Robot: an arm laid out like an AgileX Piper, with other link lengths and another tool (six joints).
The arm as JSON. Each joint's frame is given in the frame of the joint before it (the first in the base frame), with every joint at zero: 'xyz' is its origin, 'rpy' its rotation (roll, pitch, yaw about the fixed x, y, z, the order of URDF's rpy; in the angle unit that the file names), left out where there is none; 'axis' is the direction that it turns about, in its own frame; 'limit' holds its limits. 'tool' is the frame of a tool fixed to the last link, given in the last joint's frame.
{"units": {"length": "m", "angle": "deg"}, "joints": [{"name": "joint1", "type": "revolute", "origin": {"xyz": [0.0, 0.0, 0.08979], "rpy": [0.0, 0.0, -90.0]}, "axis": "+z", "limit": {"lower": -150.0, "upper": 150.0}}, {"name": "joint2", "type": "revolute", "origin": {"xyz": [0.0, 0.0, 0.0], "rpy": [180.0, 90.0, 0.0]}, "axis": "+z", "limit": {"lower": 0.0, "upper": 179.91}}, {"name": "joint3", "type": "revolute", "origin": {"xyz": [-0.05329, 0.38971, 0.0], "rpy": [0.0, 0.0, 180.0]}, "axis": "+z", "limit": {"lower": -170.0, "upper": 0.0}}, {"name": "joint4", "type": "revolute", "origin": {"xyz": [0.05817, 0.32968, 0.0], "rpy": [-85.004, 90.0, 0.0]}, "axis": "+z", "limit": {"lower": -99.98, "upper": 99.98}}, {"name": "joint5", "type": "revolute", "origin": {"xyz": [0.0, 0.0, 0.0], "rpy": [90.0, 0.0, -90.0]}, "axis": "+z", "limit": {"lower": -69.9, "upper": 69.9}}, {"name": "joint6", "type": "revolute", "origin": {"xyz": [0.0, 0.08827, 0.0], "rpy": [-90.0, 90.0, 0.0]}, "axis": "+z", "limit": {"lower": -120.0, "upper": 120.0}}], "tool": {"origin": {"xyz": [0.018, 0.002, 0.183], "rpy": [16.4, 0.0, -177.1]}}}
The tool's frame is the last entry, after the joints.
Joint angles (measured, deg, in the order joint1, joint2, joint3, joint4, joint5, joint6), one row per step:
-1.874 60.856 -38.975 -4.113 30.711 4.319
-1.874 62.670 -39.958 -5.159 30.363 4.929
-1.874 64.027 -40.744 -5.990 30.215 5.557
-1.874 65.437 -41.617 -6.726 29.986 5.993
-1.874 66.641 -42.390 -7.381 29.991 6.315
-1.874 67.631 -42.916 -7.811 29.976 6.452
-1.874 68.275 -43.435 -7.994 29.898 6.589
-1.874 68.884 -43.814 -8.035 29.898 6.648
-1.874 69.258 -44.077 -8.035 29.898 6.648
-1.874 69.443 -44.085 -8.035 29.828 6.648
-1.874 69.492 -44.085 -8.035 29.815 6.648
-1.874 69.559 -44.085 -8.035 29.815 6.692
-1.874 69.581 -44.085 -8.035 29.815 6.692
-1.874 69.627 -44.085 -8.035 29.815 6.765
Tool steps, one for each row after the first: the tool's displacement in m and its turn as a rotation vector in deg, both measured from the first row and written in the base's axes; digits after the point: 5 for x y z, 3 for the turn. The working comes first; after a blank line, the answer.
Tool pose at each row, in the base's axes (x y z in m, rotation vector in deg; the steps are taken from these numbers as rounded here):
0.36419 -0.03983 0.18623 118.548 106.323 25.669
0.37307 -0.04252 0.18469 118.560 106.381 24.609
0.37957 -0.04464 0.18343 118.732 106.335 23.812
0.38696 -0.04652 0.18263 118.707 106.363 23.113
0.39273 -0.04825 0.18146 118.721 106.507 22.294
0.39703 -0.04940 0.17946 118.744 106.754 21.566
0.40095 -0.04991 0.17978 118.743 106.728 21.440
0.40383 -0.05010 0.17879 118.900 106.824 21.220
0.40576 -0.05016 0.17841 118.965 106.888 21.116
0.40634 -0.05014 0.17737 119.022 106.960 21.021
0.40647 -0.05014 0.17706 119.042 106.983 20.988
0.40656 -0.05014 0.17657 119.125 106.987 20.949
0.40659 -0.05014 0.17641 119.138 107.000 20.928
0.40664 -0.05014 0.17607 119.239 106.970 20.925

0.00888 -0.00269 -0.00154 -0.566 0.478 -0.113
0.01538 -0.00481 -0.00280 -0.920 0.884 -0.309
0.02277 -0.00669 -0.00360 -1.312 1.181 -0.378
0.02854 -0.00842 -0.00477 -1.706 1.610 -0.406
0.03284 -0.00957 -0.00677 -2.010 2.058 -0.362
0.03676 -0.01008 -0.00645 -2.087 2.099 -0.394
0.03964 -0.01027 -0.00744 -2.081 2.325 -0.421
0.04157 -0.01033 -0.00782 -2.078 2.437 -0.419
0.04215 -0.01031 -0.00886 -2.071 2.544 -0.408
0.04228 -0.01031 -0.00917 -2.069 2.580 -0.405
0.04237 -0.01031 -0.00966 -2.039 2.643 -0.437
0.04240 -0.01031 -0.00982 -2.039 2.666 -0.437
0.04245 -0.01031 -0.01016 -1.989 2.706 -0.490

